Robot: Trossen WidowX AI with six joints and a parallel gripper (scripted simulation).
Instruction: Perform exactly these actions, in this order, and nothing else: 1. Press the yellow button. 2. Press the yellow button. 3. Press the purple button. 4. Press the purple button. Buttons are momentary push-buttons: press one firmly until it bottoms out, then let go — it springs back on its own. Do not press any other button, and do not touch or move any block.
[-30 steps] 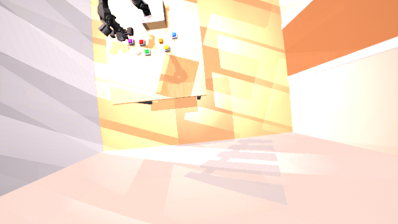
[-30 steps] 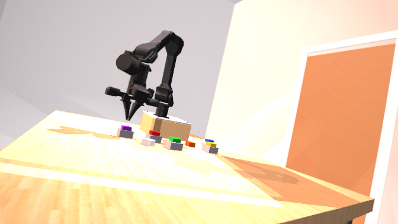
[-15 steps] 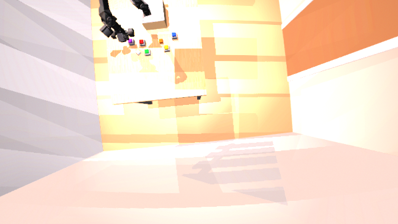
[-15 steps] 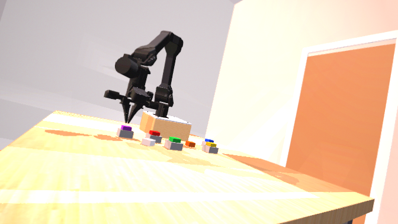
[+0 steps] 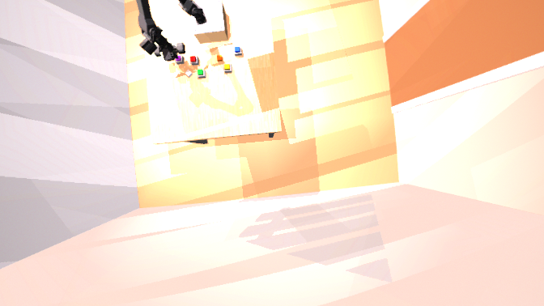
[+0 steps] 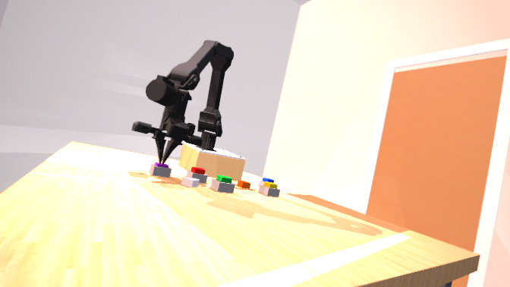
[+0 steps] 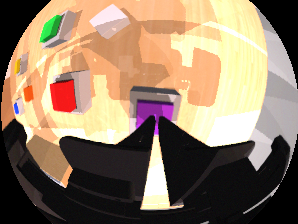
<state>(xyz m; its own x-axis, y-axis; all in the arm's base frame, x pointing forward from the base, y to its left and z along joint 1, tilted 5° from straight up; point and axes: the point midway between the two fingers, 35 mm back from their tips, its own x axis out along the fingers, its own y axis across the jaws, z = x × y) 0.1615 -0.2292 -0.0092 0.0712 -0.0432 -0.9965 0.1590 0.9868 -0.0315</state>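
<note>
My gripper tip is now 10 mm above the purple button. The rest, counted from my gripper tip: green button: 140 mm ahead, 130 mm to the left; red button: 100 mm to the left, 40 mm ahead; white block: 110 mm ahead, 40 mm to the left, 20 mm below.
</note>
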